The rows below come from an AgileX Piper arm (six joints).
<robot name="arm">
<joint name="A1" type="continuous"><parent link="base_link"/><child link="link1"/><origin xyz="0 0 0.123" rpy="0 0 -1.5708"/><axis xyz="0 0 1"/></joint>
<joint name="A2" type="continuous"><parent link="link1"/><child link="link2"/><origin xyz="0 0 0" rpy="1.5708 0 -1.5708"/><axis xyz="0 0 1"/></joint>
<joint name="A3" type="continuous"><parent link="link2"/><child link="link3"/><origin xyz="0.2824 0.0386 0" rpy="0 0 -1.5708"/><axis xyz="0 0 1"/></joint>
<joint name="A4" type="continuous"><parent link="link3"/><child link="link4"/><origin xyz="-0.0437 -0.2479 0" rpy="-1.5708 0 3.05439"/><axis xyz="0 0 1"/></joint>
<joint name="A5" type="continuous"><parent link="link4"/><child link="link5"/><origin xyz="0 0 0" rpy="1.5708 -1.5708 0"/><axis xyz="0 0 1"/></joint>
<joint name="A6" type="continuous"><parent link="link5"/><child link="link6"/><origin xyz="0.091 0 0" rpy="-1.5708 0 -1.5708"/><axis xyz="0 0 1"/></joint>
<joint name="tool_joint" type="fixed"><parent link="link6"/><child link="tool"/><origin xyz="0 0 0" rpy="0 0 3.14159"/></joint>
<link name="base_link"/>
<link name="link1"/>
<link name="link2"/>
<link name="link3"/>
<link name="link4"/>
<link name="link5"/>
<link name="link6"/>
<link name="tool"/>
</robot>
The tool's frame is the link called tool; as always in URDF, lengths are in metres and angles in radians. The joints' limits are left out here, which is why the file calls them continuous.
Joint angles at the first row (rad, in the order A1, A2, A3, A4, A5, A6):
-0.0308 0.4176 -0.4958 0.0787 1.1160 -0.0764
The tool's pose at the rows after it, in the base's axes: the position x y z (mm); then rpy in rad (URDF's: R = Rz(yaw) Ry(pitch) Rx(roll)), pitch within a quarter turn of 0, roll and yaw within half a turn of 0:
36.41 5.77 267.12 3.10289 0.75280 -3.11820
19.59 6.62 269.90 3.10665 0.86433 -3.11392
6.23 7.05 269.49 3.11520 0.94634 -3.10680
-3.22 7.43 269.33 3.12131 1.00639 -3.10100
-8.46 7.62 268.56 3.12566 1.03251 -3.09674
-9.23 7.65 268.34 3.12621 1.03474 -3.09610
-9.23 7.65 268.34 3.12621 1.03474 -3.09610
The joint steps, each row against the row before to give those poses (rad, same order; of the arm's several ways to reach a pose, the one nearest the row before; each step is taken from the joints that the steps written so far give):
-0.0002 -0.1281 0.0029 0.0059 -0.0037 -0.0009
0.0002 -0.1148 0.0010 0.0039 0.0023 0.0001
0.0000 -0.0913 0.0042 0.0000 0.0049 0.0000
0.0000 -0.0634 0.0001 0.0009 0.0033 0.0001
0.0000 -0.0335 0.0000 0.0001 0.0073 -0.0001
0.0000 -0.0046 0.0000 0.0000 0.0023 0.0001
0.0000 0.0000 0.0000 0.0000 0.0000 0.0000

